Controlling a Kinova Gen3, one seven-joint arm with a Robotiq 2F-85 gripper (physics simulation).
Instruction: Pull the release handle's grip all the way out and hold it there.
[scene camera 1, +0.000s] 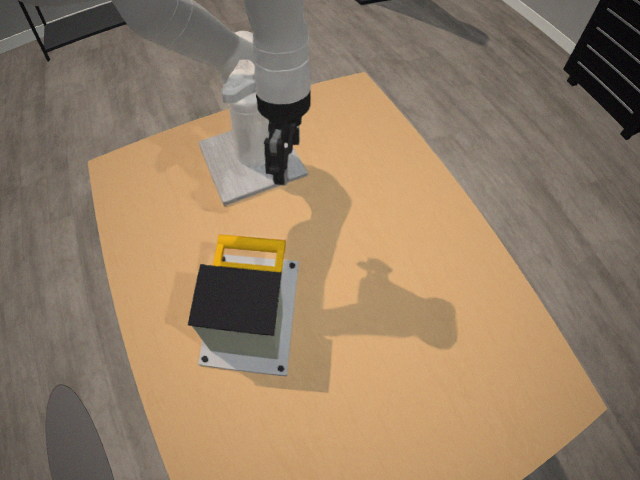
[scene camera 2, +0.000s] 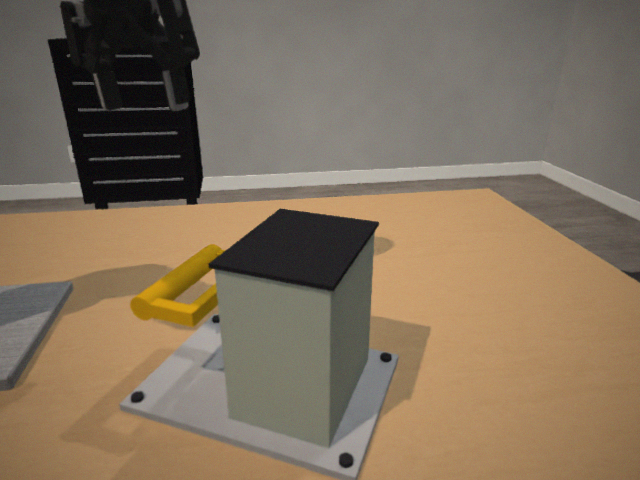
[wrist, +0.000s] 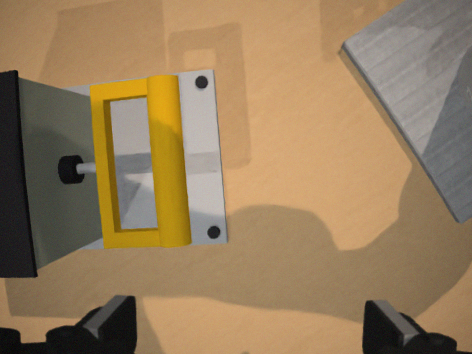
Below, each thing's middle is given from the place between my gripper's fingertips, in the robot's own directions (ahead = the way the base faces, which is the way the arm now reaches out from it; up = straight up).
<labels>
My hand is 26 cm above the grey base plate (scene camera 2: 188, 390), 14 cm to the left of it and 10 cm short of it.
</labels>
